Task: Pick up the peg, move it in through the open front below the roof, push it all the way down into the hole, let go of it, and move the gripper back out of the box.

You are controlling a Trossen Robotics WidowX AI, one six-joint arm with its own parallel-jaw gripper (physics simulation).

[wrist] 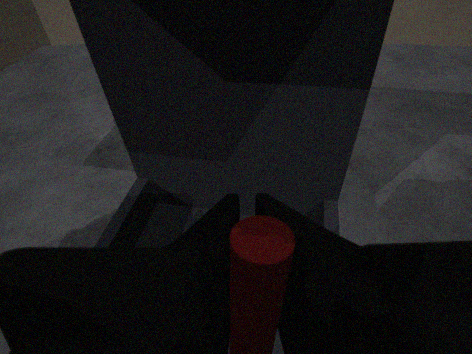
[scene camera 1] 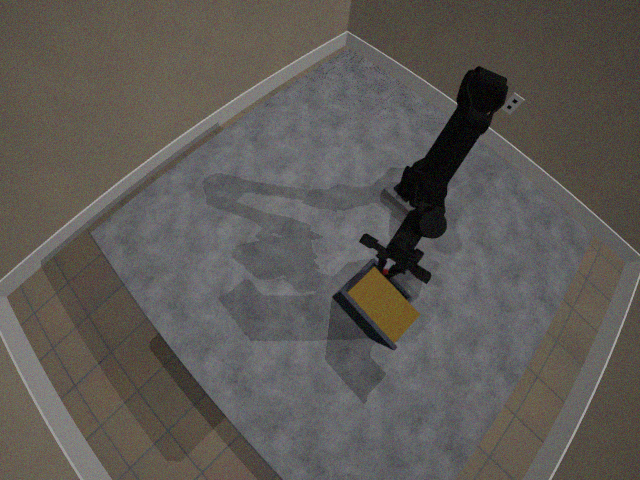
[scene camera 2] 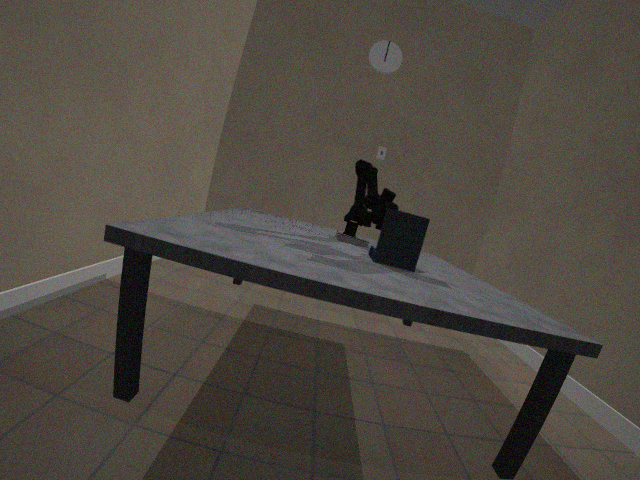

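Where they show: gripper, fingertip midpoint: (wrist: pixel 246 204); arm's base, origin of the base link: (scene camera 1: pixel 406 190) (scene camera 2: pixel 349 235).
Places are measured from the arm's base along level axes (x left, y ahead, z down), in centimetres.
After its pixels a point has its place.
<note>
My gripper (scene camera 1: pixel 388 269) (wrist: pixel 246 204) {x 16.3, y 31.5, z -8.2 cm} is shut on the red peg (scene camera 1: pixel 385 271) {x 14.9, y 28.0, z -11.4 cm} (wrist: pixel 262 240) {x 14.9, y 28.0, z -11.4 cm}, which stands about upright between the fingers with its round top showing. The peg's lower end is hidden in the wrist view. The dark box (scene camera 1: pixel 364 321) {x 20.2, y 39.9, z -13.6 cm} (scene camera 2: pixel 403 240) {x 20.7, y 39.9, z -7.0 cm} (wrist: pixel 240 125) {x 18.8, y 39.0, z -6.4 cm} stands on the table, with its yellow roof (scene camera 1: pixel 383 304) {x 19.5, y 35.0, z -16.9 cm} seen from above. In scene camera 1 the fingers and peg are at the box's edge on the arm's side, beside the roof. The wrist view looks at the box's inner back wall. The hole does not show; the fingers cover part of the box floor.
Low side edges of the box (wrist: pixel 120 217) {x 26.8, y 34.2, z -0.5 cm} show at both sides of the fingers. The box stands on the grey table (scene camera 1: pixel 289 382) {x 23.3, y 64.2, z 3.3 cm} (scene camera 2: pixel 232 253) {x -22.6, y 84.2, z 3.3 cm}. The arm (scene camera 1: pixel 449 149) {x 3.3, y 6.5, z -29.1 cm} (scene camera 2: pixel 364 186) {x 1.1, y -1.5, z -25.4 cm} reaches to the box from its base, and shadows lie across the table top.
</note>
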